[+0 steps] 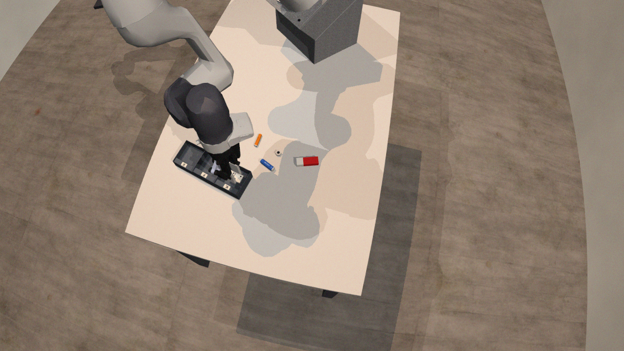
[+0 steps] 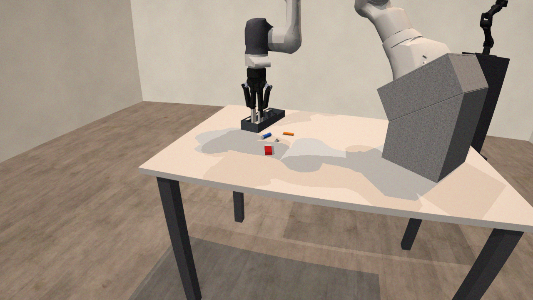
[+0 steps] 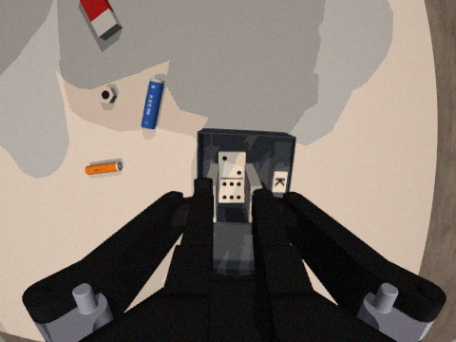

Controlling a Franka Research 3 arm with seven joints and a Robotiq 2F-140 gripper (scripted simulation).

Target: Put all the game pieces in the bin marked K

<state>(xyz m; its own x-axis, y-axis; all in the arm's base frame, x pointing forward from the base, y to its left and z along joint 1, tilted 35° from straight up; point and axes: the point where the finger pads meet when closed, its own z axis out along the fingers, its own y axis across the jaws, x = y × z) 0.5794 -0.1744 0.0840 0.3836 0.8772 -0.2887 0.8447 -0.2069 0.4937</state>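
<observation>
My hand is 30 mm past the tray, 80 mm to the left of it and 30 mm above it. The rest, counted from my hand: orange battery: 130 mm behind, 60 mm to the left, 50 mm below; then blue battery: 40 mm behind, 100 mm to the left, 40 mm below; then white domino: 30 mm below.
</observation>
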